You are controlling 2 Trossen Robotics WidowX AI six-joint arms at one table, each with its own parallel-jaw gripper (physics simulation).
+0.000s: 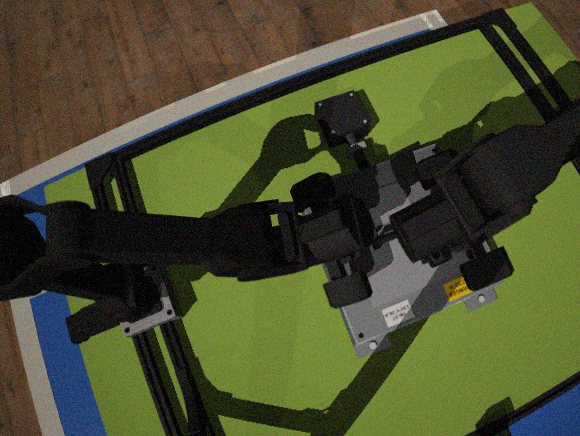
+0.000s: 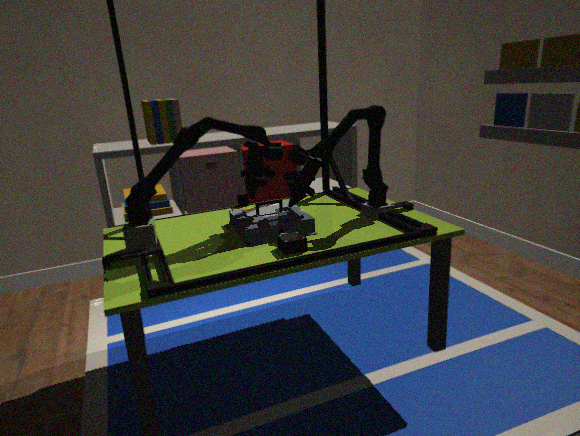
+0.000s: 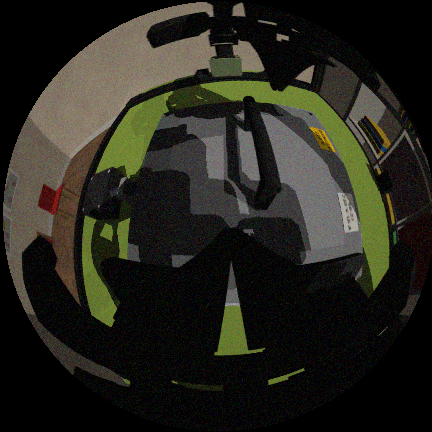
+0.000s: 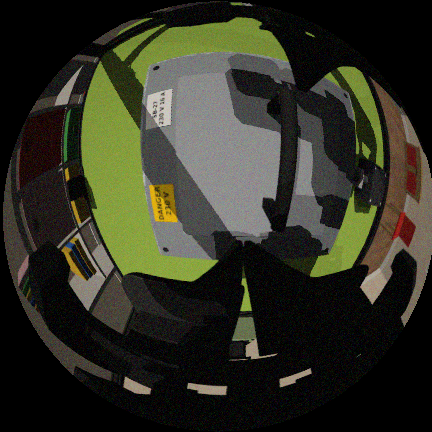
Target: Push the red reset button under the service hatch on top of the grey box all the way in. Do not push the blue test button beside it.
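Observation:
The grey box (image 1: 402, 285) (image 2: 267, 226) (image 3: 318, 181) (image 4: 201, 160) lies on the green table top (image 1: 267, 346). Its service hatch (image 3: 300, 160) (image 4: 225, 141) lies flat and closed, with a dark bar handle (image 3: 264, 160) (image 4: 287, 153) (image 2: 269, 203) on top. My left gripper (image 3: 230, 233) (image 1: 370, 229) (image 2: 294, 195) is shut and empty, hanging above the box near one short edge. My right gripper (image 4: 241, 245) (image 1: 395, 228) (image 2: 247, 196) is shut and empty above the opposite edge. Both arms cover much of the box from above.
A small black block (image 1: 344, 114) (image 2: 293, 242) (image 3: 102, 193) (image 4: 372, 183) stands on the table just beside the box. A black rail frame (image 1: 245, 97) runs around the table. A yellow danger label (image 1: 457, 289) (image 4: 163, 203) and a white label (image 1: 396, 312) mark the box top.

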